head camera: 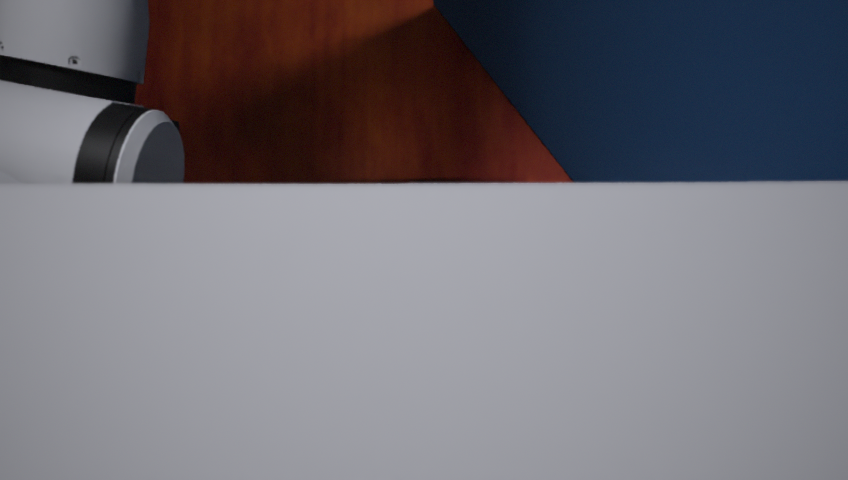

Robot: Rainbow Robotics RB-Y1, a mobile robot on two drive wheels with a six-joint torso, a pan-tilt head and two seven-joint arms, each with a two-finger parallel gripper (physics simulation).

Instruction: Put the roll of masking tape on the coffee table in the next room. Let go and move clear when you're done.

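Places are measured from the robot's base along level axes (x ahead, y left, z up), in metres.
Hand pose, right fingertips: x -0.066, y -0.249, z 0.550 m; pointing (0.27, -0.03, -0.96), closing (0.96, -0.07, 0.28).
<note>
After its pixels a point has its place.
The roll of masking tape and the coffee table do not show in the head camera view. Part of my left arm [44, 133] {y 0.193, x -0.047, z 1.147 m}, white with black bands and a grey round end cap, shows at the upper left. Its gripper is out of view, so its fingers cannot be seen. My right gripper does not show either.
A large smooth grey-white surface [416, 333] {y 0.002, x -0.138, z 1.349 m} fills the lower part of the view and hides what lies behind it. A dark blue panel [684, 89] {y -0.282, x 0.179, z 0.647 m} stands at the upper right. Red-brown wood floor [357, 107] {y 0.265, x 0.415, z 0.001 m}, partly in shadow, shows between the arm and the panel.
</note>
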